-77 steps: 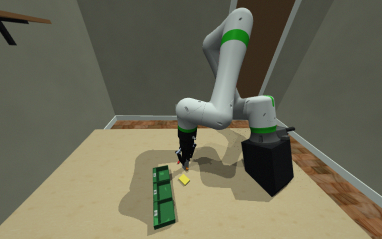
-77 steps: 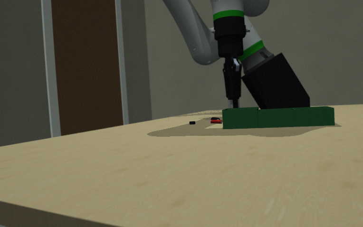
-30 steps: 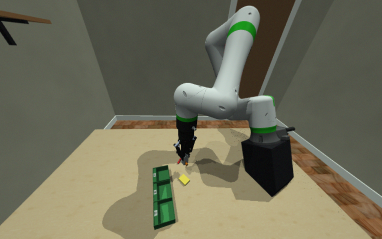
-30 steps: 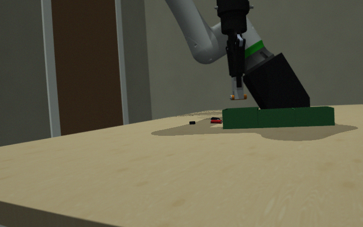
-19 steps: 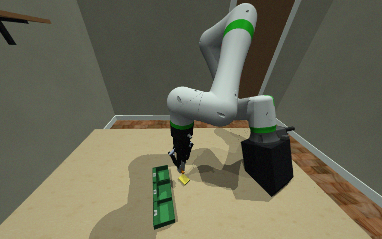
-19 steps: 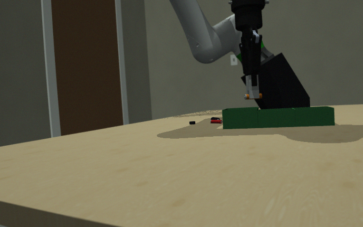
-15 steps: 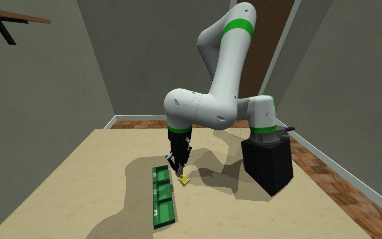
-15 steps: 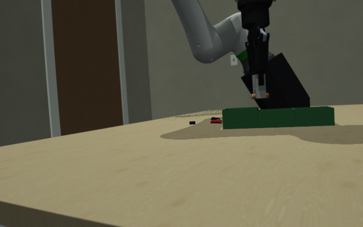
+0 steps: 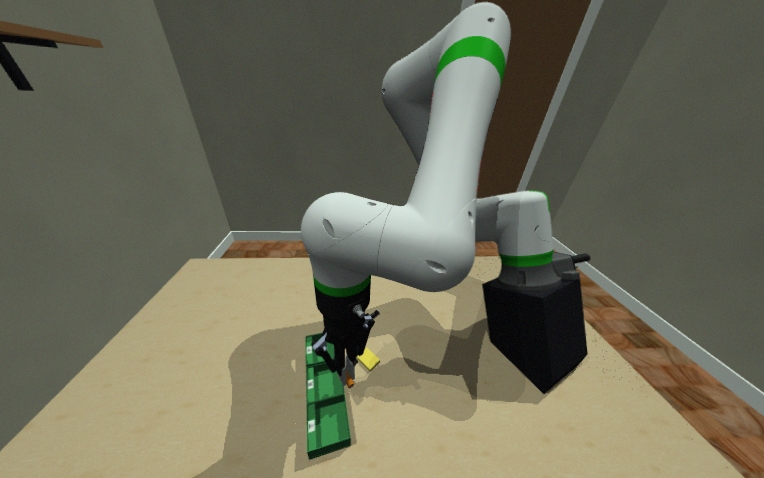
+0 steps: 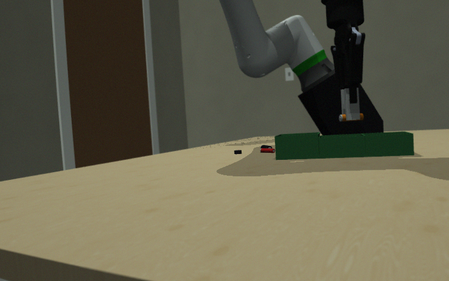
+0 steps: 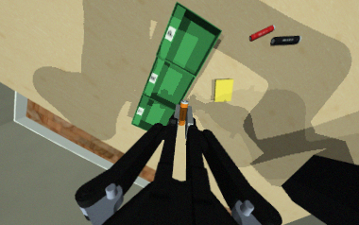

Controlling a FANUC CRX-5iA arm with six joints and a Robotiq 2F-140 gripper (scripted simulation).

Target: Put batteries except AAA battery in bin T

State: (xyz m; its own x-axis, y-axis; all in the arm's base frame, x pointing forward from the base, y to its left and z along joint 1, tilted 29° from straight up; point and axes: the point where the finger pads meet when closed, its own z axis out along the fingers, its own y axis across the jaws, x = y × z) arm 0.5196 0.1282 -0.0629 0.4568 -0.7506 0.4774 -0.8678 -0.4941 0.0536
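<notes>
The black battery lies 9 cm behind my hand, 22 cm to the right of it and 9 cm below it. The rest, counted from my hand: flat yellow block (6 cm behind, 8 cm to the right, 10 cm below); then green three-compartment bin row (5 cm ahead, 2 cm to the right, 8 cm below); then orange battery (3 cm below).
</notes>
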